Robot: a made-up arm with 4 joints.
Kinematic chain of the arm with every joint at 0, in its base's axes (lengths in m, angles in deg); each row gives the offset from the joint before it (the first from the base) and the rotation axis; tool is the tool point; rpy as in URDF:
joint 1: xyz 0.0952 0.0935 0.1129 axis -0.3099 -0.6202 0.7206
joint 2: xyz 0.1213 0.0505 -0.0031 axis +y
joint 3: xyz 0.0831 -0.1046 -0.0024 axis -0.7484 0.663 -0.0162
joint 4: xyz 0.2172 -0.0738 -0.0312 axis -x
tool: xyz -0.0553 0.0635 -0.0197 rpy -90 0 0
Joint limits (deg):
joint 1: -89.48..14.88
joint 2: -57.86..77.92
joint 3: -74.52..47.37
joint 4: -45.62..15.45
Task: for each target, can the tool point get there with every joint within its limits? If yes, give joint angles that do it. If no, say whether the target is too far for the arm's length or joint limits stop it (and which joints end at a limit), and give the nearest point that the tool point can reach.
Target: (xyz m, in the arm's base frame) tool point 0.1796 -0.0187 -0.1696
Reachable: yes | joints -26.67 46.19 37.49 -3.50
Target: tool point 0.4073 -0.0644 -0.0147
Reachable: yes | joints -21.47 -9.11 18.68 -12.84
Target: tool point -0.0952 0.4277 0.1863
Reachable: no: joint limits stop it (at a limit: joint 1, joint 2, joint 4) | nearest point -0.1031 0.1830 -0.0274 | short by 0.325 m
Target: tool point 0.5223 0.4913 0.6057
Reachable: no: too far | nearest point 0.3705 0.1105 0.3413 | short by 0.488 m
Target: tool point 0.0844 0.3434 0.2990
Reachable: no: joint limits stop it (at a limit: joint 1, joint 2) | nearest point 0.2606 0.0813 0.3782 | short by 0.326 m
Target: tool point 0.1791 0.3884 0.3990
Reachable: no: joint limits stop it (at a limit: joint 1, joint 2) | nearest point 0.2884 0.0961 0.3782 | short by 0.313 m
